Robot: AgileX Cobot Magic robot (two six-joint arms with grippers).
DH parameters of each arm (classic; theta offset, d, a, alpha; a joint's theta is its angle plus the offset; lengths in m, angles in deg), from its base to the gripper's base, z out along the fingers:
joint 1: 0 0.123 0 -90
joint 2: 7.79 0 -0.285 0
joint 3: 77.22 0 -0.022 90
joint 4: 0 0.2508 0 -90
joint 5: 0 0 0.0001 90
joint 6: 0 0.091 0 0
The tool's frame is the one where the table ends.
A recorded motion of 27 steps. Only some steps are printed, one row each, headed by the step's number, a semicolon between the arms.
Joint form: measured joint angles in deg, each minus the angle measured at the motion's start. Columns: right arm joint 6, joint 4, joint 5, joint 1, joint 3, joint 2; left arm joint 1, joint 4, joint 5, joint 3, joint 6, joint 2.
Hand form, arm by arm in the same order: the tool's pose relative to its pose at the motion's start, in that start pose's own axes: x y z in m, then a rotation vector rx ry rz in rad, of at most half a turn. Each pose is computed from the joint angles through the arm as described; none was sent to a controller.
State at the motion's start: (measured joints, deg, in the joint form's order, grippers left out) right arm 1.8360 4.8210 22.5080 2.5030 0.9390 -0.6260; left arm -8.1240 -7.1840 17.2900 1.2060 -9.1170 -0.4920
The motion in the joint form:
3: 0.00 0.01 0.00 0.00 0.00 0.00; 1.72 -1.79 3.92 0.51 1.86 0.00
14: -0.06 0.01 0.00 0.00 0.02 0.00; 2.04 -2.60 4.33 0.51 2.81 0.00
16: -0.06 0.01 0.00 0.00 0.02 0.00; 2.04 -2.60 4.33 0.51 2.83 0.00
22: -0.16 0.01 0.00 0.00 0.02 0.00; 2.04 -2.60 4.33 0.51 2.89 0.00
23: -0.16 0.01 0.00 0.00 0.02 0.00; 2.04 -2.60 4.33 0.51 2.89 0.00
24: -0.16 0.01 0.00 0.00 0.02 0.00; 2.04 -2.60 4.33 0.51 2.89 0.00
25: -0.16 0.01 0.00 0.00 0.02 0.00; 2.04 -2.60 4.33 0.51 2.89 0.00
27: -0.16 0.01 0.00 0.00 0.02 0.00; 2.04 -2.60 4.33 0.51 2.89 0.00
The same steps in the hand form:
3: 0.0000 0.0000 0.0000 -0.0001 0.0000 0.0002; 0.0086 0.0023 0.0006 -0.0298 0.0695 -0.0053
14: 0.0001 0.0000 0.0000 0.0000 0.0003 -0.0009; 0.0092 0.0022 0.0006 -0.0305 0.0757 -0.0036
16: 0.0001 0.0000 0.0000 0.0000 0.0003 -0.0009; 0.0092 0.0022 0.0006 -0.0305 0.0757 -0.0032
22: 0.0001 0.0000 0.0000 0.0000 0.0003 -0.0026; 0.0092 0.0022 0.0006 -0.0305 0.0757 -0.0022
23: 0.0001 0.0000 0.0000 0.0000 0.0003 -0.0026; 0.0092 0.0022 0.0006 -0.0305 0.0757 -0.0022
24: 0.0001 0.0000 0.0000 0.0000 0.0003 -0.0026; 0.0092 0.0022 0.0006 -0.0305 0.0757 -0.0022
25: 0.0001 0.0000 0.0000 0.0000 0.0003 -0.0026; 0.0092 0.0022 0.0006 -0.0305 0.0757 -0.0022
27: 0.0001 0.0000 0.0000 0.0000 0.0003 -0.0026; 0.0092 0.0022 0.0006 -0.0305 0.0757 -0.0022

